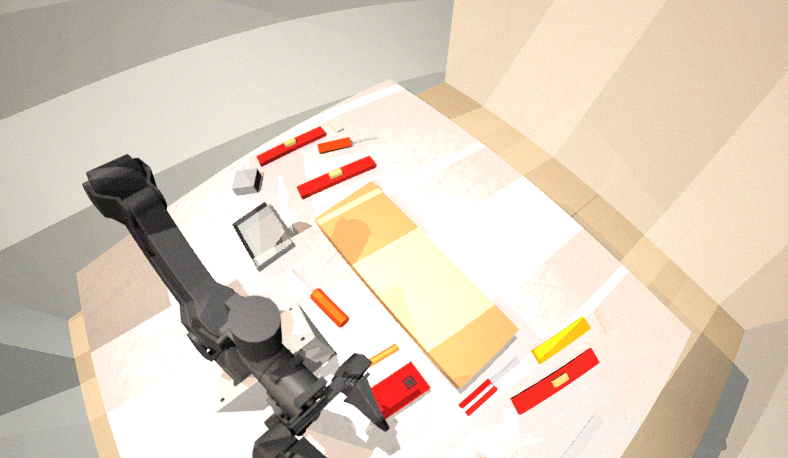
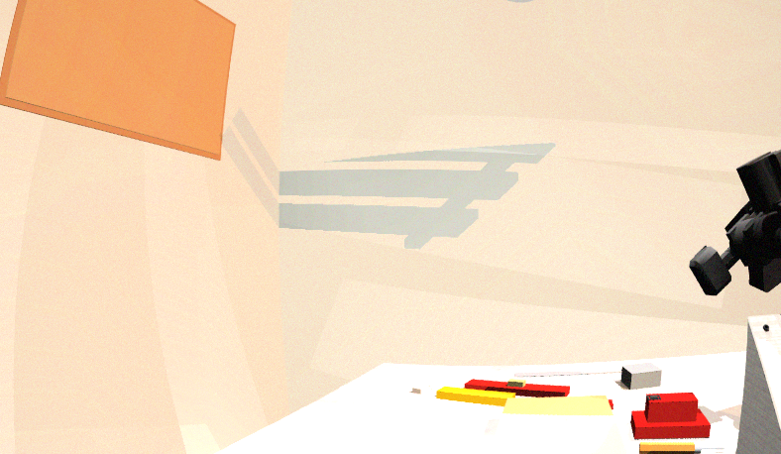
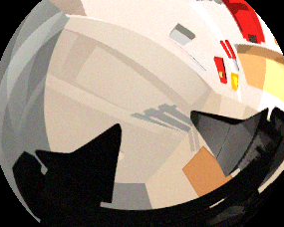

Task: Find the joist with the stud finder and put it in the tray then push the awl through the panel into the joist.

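The red stud finder is 100 mm ahead of my gripper tip, 30 mm to the left of it and 250 mm below it. The rest, counted from my gripper tip: yellow block 420 mm ahead, 160 mm to the right, 280 mm below; then awl 80 mm ahead, 120 mm to the left, 280 mm below.
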